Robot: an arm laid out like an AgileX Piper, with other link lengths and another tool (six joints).
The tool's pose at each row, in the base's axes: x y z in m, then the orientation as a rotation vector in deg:
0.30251 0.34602 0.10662 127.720 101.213 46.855
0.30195 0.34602 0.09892 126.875 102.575 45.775
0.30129 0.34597 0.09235 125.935 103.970 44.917
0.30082 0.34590 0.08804 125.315 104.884 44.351
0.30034 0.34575 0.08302 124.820 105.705 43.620
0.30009 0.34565 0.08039 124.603 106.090 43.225
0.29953 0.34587 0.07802 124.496 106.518 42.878
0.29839 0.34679 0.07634 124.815 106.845 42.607
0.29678 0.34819 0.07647 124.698 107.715 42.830
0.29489 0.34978 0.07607 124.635 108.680 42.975
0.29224 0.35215 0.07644 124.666 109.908 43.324
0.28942 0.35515 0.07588 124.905 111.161 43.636
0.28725 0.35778 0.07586 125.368 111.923 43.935
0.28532 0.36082 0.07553 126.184 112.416 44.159
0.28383 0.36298 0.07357 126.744 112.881 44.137
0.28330 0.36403 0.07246 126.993 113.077 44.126
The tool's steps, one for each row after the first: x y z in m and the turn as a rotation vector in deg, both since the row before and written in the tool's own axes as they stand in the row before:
-0.00243 -0.00404 0.00611 0.554 -0.368 -1.121
-0.00204 -0.00358 0.00516 0.486 -0.220 -1.156
-0.00132 -0.00237 0.00339 0.325 -0.141 -0.758
-0.00155 -0.00268 0.00398 0.386 -0.251 -0.670
-0.00081 -0.00139 0.00210 0.204 -0.146 -0.311
-0.00045 -0.00161 0.00179 0.283 -0.066 -0.254
0.00036 -0.00193 0.00105 0.446 0.052 0.045
0.00124 -0.00163 -0.00063 0.404 0.489 -0.341
0.00128 -0.00214 -0.00024 0.513 0.496 -0.346
0.00219 -0.00261 -0.00107 0.677 0.767 -0.350
0.00256 -0.00327 -0.00015 0.818 0.813 -0.231
0.00241 -0.00239 -0.00033 0.643 0.652 0.064
0.00272 -0.00237 0.00019 0.687 0.587 0.354
0.00139 -0.00248 0.00163 0.592 0.347 0.187
0.00063 -0.00108 0.00102 0.257 0.149 0.086

